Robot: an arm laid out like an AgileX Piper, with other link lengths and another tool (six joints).
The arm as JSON. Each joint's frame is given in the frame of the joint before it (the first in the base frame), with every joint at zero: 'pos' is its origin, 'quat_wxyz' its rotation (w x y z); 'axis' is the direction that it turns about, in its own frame. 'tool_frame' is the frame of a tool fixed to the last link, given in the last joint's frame.
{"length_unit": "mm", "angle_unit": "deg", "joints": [
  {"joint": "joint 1", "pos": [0.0, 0.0, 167.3], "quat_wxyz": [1.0, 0.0, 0.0, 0.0], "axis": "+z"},
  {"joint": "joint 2", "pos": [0.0, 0.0, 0.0], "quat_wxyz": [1.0, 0.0, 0.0, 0.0], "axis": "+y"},
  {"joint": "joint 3", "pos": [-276.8, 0.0, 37.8], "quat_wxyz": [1.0, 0.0, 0.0, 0.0], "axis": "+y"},
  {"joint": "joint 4", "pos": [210.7, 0.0, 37.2], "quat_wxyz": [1.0, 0.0, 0.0, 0.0], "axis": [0.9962, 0.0, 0.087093]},
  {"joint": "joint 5", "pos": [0.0, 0.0, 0.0], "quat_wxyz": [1.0, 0.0, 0.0, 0.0], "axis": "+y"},
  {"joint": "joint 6", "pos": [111.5, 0.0, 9.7], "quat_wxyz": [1.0, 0.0, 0.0, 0.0], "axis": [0.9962, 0.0, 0.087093]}
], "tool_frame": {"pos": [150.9, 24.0, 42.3], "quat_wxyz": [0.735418, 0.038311, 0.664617, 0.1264]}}
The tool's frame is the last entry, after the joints.
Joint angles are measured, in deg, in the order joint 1, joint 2, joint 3, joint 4, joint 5, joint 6. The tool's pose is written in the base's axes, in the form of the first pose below.
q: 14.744, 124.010, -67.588, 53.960, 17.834, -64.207
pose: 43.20 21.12 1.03 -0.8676 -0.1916 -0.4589 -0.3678 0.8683 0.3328
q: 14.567, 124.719, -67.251, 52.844, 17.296, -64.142
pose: 42.94 20.66 0.19 -0.8699 -0.2065 -0.4479 -0.3709 0.8724 0.3183
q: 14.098, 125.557, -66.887, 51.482, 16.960, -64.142
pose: 42.61 20.00 -0.78 -0.8737 -0.2230 -0.4324 -0.3741 0.8762 0.3039
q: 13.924, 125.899, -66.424, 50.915, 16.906, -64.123
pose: 42.23 19.72 -1.32 -0.8776 -0.2308 -0.4201 -0.3743 0.8774 0.3000
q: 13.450, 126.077, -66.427, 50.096, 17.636, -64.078
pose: 41.96 19.48 -1.56 -0.8803 -0.2392 -0.4098 -0.3783 0.8751 0.3019
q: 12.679, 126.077, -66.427, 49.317, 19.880, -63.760
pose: 41.27 19.40 -1.70 -0.8899 -0.2432 -0.3860 -0.3776 0.8675 0.3238
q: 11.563, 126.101, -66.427, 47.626, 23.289, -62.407
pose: 40.16 19.22 -1.92 -0.9063 -0.2452 -0.3442 -0.3680 0.8583 0.3575
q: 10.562, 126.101, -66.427, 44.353, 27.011, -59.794
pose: 38.69 18.90 -2.26 -0.9221 -0.2566 -0.2897 -0.3578 0.8507 0.3852
